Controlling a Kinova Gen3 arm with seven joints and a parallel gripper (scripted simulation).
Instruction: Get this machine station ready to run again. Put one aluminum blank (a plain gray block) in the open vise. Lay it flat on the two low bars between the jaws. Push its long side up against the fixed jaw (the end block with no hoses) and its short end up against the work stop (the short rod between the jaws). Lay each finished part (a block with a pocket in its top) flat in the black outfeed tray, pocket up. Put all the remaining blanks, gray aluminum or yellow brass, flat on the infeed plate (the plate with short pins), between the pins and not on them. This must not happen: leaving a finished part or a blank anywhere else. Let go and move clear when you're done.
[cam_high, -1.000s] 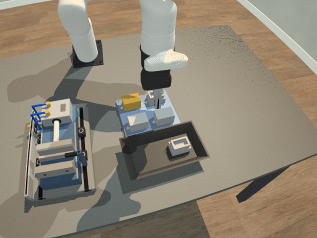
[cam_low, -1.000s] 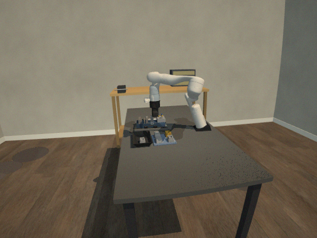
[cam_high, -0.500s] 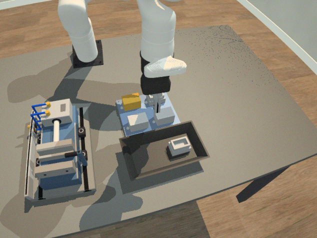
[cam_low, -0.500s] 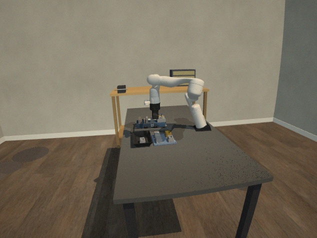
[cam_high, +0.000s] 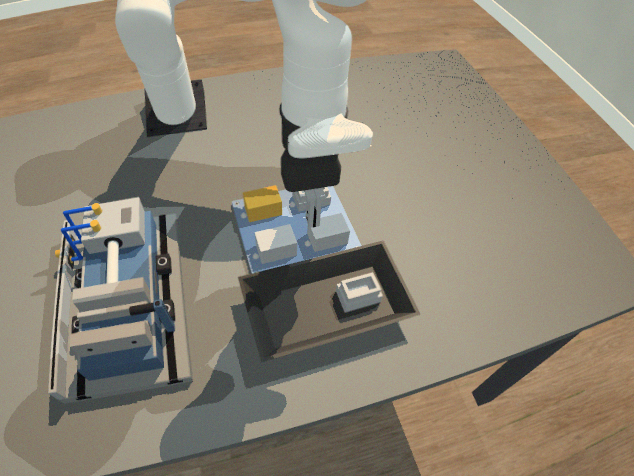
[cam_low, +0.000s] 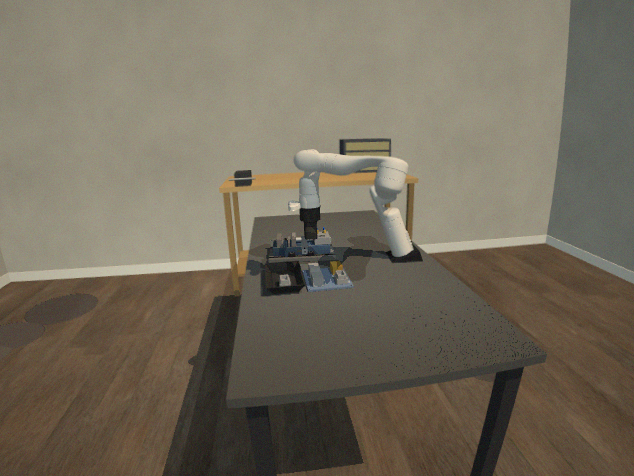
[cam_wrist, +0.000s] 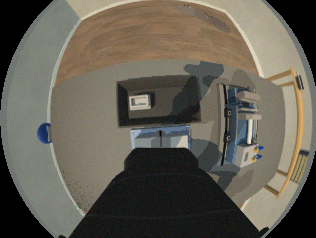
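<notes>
My gripper is now 4 cm past the plain gray blank, 5 cm to the left of it and 11 cm above it. From my hand the other things lie so: yellow brass blank (13 cm behind, 5 cm to the right, 11 cm below); then vise (30 cm to the right, 9 cm below).
</notes>
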